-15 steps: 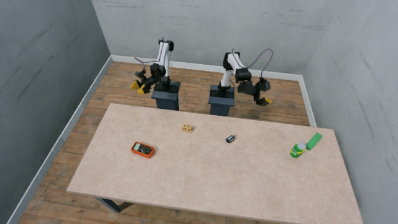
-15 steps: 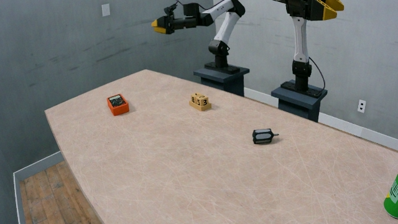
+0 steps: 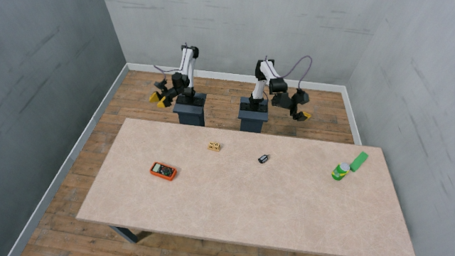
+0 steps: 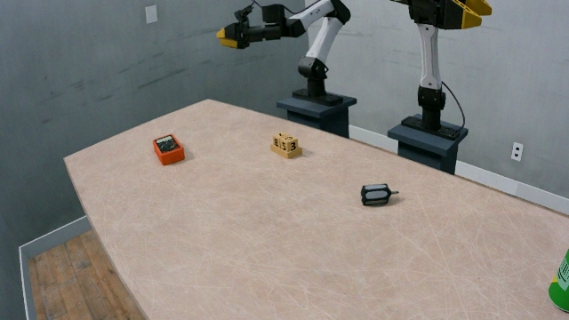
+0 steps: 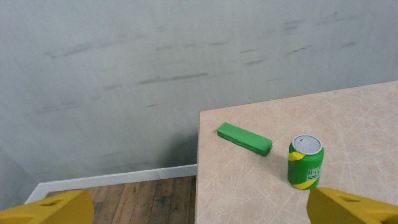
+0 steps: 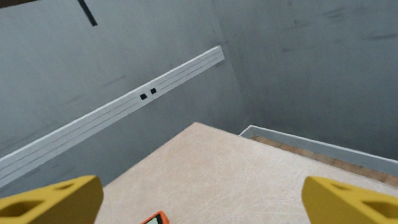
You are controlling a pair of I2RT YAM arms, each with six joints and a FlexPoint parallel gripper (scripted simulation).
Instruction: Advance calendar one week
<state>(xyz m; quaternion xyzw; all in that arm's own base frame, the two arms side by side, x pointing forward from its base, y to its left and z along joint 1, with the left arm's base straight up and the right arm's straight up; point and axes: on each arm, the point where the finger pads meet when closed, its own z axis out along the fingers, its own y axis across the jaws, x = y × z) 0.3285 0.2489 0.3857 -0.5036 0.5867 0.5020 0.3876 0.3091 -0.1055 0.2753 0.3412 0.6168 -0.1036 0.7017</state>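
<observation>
The cube is 36 cm to the left of my right hand, 26 cm below it and 8 cm ahead of it. From my right hand the other things lie so: dark grey device: 67 cm to the left, 27 cm below, 13 cm ahead; then green block: 126 cm to the left, 27 cm below, 8 cm ahead; then calendar tray: 35 cm to the left, 28 cm below, 7 cm ahead.
</observation>
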